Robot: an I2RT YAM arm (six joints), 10 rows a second.
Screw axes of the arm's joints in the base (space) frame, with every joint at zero. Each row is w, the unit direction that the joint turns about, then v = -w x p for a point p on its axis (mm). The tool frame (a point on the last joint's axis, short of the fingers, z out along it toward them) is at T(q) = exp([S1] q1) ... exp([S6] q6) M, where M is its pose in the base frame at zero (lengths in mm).
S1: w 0 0 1 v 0 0 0
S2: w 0 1 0 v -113.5 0 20
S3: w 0 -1 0 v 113.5 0 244
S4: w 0 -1 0 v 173.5 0 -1
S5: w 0 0 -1 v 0 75 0
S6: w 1 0 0 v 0 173.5 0
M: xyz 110.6 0 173.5 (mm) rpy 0 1.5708 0 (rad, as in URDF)
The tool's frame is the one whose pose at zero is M.
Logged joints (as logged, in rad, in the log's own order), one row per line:
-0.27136, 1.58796, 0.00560, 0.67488, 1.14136, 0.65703
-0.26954, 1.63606, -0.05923, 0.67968, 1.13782, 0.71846
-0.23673, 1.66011, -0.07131, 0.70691, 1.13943, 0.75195
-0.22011, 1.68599, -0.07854, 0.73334, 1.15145, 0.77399
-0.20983, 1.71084, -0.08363, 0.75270, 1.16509, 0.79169
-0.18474, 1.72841, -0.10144, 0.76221, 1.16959, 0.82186
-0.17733, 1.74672, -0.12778, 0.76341, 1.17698, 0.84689
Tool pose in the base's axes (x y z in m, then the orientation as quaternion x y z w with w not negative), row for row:
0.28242, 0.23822, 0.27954, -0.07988, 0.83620, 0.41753, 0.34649
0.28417, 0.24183, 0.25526, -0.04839, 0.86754, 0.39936, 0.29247
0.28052, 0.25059, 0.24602, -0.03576, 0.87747, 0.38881, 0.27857
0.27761, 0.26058, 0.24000, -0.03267, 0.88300, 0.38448, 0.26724
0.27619, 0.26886, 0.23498, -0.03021, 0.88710, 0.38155, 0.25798
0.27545, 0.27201, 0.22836, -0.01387, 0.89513, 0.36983, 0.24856
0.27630, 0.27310, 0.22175, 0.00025, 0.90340, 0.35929, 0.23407
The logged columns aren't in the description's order. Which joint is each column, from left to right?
Columns, left to right: q5, q2, q4, q1, q3, q6.
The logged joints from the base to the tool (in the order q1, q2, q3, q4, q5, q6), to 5 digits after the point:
0.67488, 1.58796, 1.14136, 0.00560, -0.27136, 0.65703
0.67968, 1.63606, 1.13782, -0.05923, -0.26954, 0.71846
0.70691, 1.66011, 1.13943, -0.07131, -0.23673, 0.75195
0.73334, 1.68599, 1.15145, -0.07854, -0.22011, 0.77399
0.75270, 1.71084, 1.16509, -0.08363, -0.20983, 0.79169
0.76221, 1.72841, 1.16959, -0.10144, -0.18474, 0.82186
0.76341, 1.74672, 1.17698, -0.12778, -0.17733, 0.84689

